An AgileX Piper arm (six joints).
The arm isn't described. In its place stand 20 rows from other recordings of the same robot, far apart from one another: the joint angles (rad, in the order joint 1, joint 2, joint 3, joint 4, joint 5, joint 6), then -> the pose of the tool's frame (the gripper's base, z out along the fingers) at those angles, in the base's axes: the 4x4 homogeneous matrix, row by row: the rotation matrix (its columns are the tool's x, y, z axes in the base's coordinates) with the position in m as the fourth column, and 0 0 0 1 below.
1.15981, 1.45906, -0.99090, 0.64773, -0.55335, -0.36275 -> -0.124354, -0.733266, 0.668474, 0.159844; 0.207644, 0.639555, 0.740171, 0.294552; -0.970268, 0.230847, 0.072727, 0.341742; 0, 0, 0, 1
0.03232, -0.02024, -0.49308, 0.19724, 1.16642, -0.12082 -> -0.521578, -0.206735, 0.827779, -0.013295; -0.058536, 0.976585, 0.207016, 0.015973; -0.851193, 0.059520, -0.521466, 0.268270; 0, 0, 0, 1
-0.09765, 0.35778, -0.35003, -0.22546, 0.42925, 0.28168 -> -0.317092, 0.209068, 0.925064, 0.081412; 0.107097, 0.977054, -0.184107, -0.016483; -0.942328, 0.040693, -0.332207, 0.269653; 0, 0, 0, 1
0.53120, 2.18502, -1.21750, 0.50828, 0.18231, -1.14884 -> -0.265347, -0.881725, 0.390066, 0.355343; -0.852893, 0.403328, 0.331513, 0.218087; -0.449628, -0.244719, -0.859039, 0.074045; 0, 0, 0, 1
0.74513, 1.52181, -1.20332, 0.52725, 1.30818, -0.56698 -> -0.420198, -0.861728, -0.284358, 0.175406; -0.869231, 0.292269, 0.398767, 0.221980; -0.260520, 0.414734, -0.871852, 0.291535; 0, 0, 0, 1
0.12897, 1.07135, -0.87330, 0.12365, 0.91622, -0.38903 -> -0.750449, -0.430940, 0.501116, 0.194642; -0.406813, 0.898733, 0.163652, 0.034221; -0.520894, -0.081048, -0.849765, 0.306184; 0, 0, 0, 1
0.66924, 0.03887, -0.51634, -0.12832, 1.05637, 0.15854 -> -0.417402, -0.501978, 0.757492, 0.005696; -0.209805, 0.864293, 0.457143, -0.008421; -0.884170, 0.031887, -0.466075, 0.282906; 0, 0, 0, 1
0.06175, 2.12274, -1.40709, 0.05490, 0.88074, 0.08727 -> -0.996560, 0.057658, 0.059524, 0.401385; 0.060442, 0.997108, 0.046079, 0.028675; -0.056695, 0.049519, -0.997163, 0.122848; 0, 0, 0, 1
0.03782, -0.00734, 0.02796, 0.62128, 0.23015, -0.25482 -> -0.172404, -0.116671, 0.978092, 0.055085; 0.337183, 0.925984, 0.169889, 0.014176; -0.925519, 0.359085, -0.120304, 0.187214; 0, 0, 0, 1
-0.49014, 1.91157, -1.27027, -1.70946, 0.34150, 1.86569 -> -0.319048, 0.755448, 0.572282, 0.365793; 0.327752, 0.654531, -0.681299, -0.229387; -0.889262, -0.029801, -0.456426, 0.221478; 0, 0, 0, 1
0.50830, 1.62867, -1.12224, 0.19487, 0.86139, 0.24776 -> -0.966963, -0.176895, 0.183551, 0.272547; -0.123334, 0.954802, 0.270448, 0.167149; -0.223096, 0.238875, -0.945075, 0.234705; 0, 0, 0, 1
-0.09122, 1.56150, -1.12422, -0.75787, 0.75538, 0.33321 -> -0.874918, 0.124401, 0.468021, 0.320500; -0.156286, 0.842198, -0.516020, -0.072379; -0.458360, -0.524620, -0.717412, 0.275115; 0, 0, 0, 1
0.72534, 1.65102, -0.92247, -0.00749, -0.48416, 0.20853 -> -0.248310, -0.628944, 0.736730, 0.272967; 0.047849, 0.751658, 0.657815, 0.242426; -0.967498, 0.198594, -0.156550, 0.254751; 0, 0, 0, 1
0.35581, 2.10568, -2.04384, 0.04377, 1.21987, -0.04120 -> -0.861908, -0.384883, 0.330121, 0.430564; -0.348173, 0.922522, 0.166517, 0.163998; -0.368634, 0.028583, -0.929135, 0.290059; 0, 0, 0, 1
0.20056, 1.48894, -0.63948, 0.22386, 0.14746, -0.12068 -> -0.789429, -0.140076, 0.597646, 0.262078; -0.057822, 0.986255, 0.154781, 0.056307; -0.611112, 0.087632, -0.786678, 0.178770; 0, 0, 0, 1
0.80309, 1.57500, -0.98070, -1.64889, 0.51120, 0.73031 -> 0.075034, -0.443196, 0.893279, 0.268574; -0.929903, 0.292365, 0.223166, 0.214341; -0.360070, -0.847408, -0.390192, 0.267173; 0, 0, 0, 1
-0.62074, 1.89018, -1.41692, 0.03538, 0.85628, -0.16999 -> -0.845621, 0.455619, 0.278093, 0.322952; 0.424885, 0.889898, -0.165995, -0.227930; -0.323105, -0.022211, -0.946102, 0.218850; 0, 0, 0, 1
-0.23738, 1.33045, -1.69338, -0.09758, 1.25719, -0.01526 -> -0.713806, 0.264376, 0.648526, 0.240278; 0.126156, 0.959403, -0.252253, -0.066810; -0.688887, -0.098244, -0.718180, 0.470014; 0, 0, 0, 1
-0.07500, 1.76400, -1.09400, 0.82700, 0.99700, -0.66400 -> -0.966117, -0.178765, 0.186172, 0.329637; -0.030371, 0.795038, 0.605799, 0.031631; -0.256310, 0.579619, -0.773529, 0.202694; 0, 0, 0, 1
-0.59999, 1.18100, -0.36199, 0.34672, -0.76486, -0.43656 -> -0.132153, 0.731139, 0.669307, 0.167910; -0.122216, 0.658059, -0.742982, -0.140815; -0.983666, -0.179987, 0.002392, 0.247911; 0, 0, 0, 1
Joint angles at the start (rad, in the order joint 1, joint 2, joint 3, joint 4, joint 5, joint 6):
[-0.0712, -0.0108, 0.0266, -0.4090, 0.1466, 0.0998]
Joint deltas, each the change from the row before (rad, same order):
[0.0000, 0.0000, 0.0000, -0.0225, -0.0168, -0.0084]
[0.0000, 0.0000, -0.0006, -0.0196, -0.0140, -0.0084]
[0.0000, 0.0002, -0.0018, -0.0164, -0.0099, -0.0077]
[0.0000, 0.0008, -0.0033, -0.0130, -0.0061, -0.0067]
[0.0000, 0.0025, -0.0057, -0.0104, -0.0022, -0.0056]
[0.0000, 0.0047, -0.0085, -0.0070, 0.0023, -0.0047]
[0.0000, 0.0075, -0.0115, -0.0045, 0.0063, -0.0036]
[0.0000, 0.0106, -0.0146, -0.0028, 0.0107, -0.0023]
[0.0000, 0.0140, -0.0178, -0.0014, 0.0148, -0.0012]
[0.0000, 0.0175, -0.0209, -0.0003, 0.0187, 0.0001]
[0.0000, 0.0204, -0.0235, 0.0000, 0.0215, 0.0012]
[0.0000, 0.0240, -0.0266, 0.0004, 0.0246, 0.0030]
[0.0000, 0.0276, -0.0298, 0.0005, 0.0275, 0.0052]
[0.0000, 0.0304, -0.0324, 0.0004, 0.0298, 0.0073]
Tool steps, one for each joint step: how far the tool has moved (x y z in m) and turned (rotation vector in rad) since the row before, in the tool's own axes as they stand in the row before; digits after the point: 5 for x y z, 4 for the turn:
[-0.00155, -0.00011, -0.00001, 0.0015, -0.0170, -0.0307]
[-0.00148, -0.00016, -0.00004, 0.0014, -0.0147, -0.0278]
[-0.00147, -0.00030, -0.00008, 0.0016, -0.0115, -0.0239]
[-0.00155, -0.00049, -0.00009, 0.0019, -0.0085, -0.0195]
[-0.00185, -0.00079, -0.00006, 0.0022, -0.0052, -0.0158]
[-0.00218, -0.00116, 0.00000, 0.0024, -0.0012, -0.0115]
[-0.00258, -0.00154, 0.00010, 0.0025, 0.0027, -0.0079]
[-0.00296, -0.00194, 0.00024, 0.0026, 0.0071, -0.0049]
[-0.00338, -0.00234, 0.00040, 0.0026, 0.0114, -0.0024]
[-0.00378, -0.00271, 0.00058, 0.0025, 0.0156, 0.0000]
[-0.00418, -0.00301, 0.00074, 0.0025, 0.0187, 0.0014]
[-0.00467, -0.00334, 0.00095, 0.0024, 0.0222, 0.0036]
[-0.00522, -0.00366, 0.00117, 0.0024, 0.0255, 0.0059]
[-0.00569, -0.00389, 0.00136, 0.0026, 0.0279, 0.0079]

